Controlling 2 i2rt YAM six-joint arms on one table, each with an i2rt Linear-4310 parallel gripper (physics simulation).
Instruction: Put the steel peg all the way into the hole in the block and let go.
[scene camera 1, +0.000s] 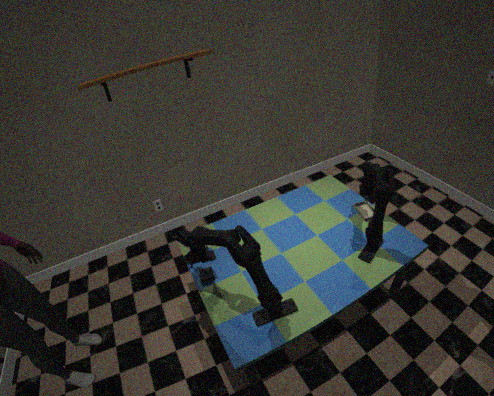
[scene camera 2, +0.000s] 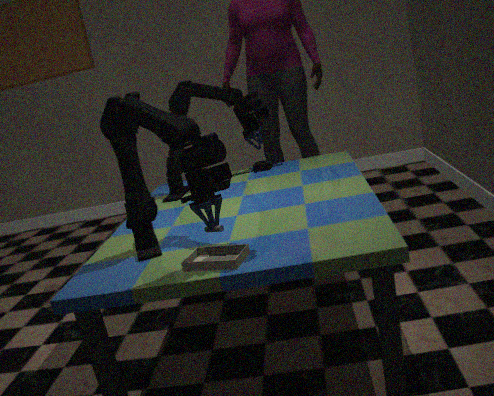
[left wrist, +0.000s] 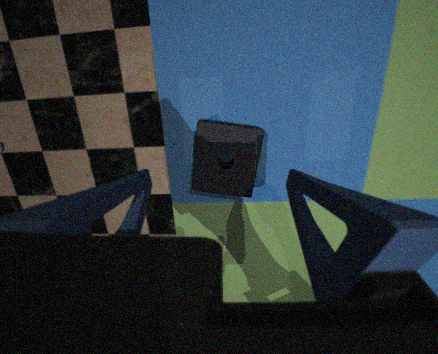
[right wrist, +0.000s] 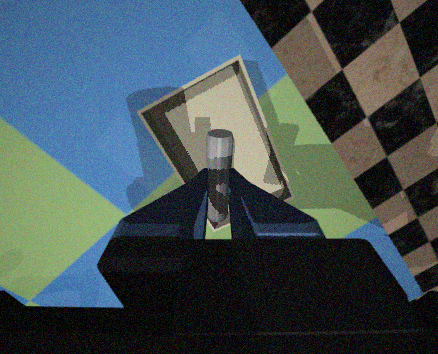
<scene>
my left gripper: open, holds nothing
my right gripper: holds a steel peg
</scene>
